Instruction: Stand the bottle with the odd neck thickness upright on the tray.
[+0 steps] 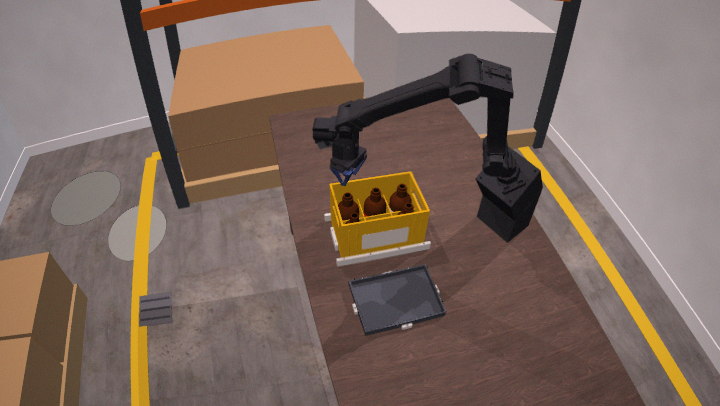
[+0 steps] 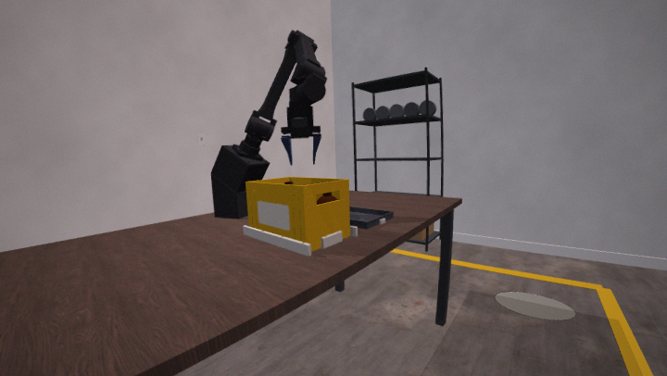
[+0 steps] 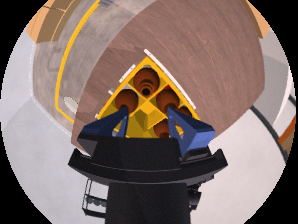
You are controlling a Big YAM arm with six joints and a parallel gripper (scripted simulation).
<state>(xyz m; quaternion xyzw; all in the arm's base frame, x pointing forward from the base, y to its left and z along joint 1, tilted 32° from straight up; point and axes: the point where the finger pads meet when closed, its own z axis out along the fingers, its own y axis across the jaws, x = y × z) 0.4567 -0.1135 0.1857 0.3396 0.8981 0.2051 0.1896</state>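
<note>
The glass bottle is 150 mm below my hand, 90 mm to the left of it and 10 mm behind it. The rest, counted from my hand: dark tray: 310 mm to the left, 220 mm below, 120 mm behind; then yellow crate: 150 mm below, 90 mm behind, 30 mm to the left.
</note>
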